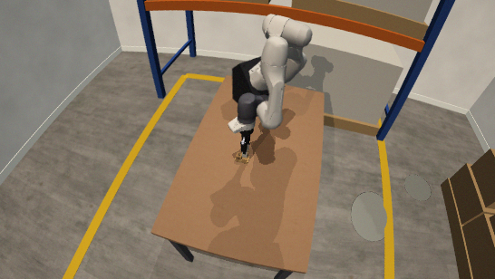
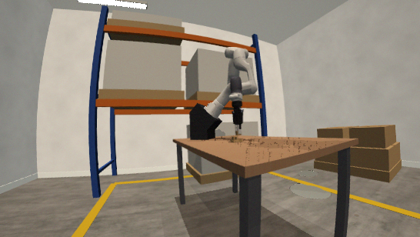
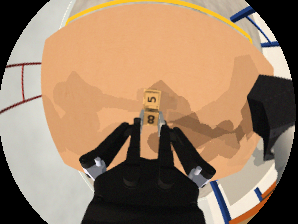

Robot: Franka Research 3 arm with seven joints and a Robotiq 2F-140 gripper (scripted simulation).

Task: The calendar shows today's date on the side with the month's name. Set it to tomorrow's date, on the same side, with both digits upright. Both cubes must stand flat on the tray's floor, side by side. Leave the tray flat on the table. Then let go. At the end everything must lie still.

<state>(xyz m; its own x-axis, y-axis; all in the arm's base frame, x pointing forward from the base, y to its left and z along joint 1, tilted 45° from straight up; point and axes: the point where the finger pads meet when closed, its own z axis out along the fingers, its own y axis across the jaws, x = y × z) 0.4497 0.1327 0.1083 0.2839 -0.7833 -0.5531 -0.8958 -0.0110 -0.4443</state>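
My hand is 80 mm above the wooden tray, 20 mm to the left of it and 10 mm short of it.
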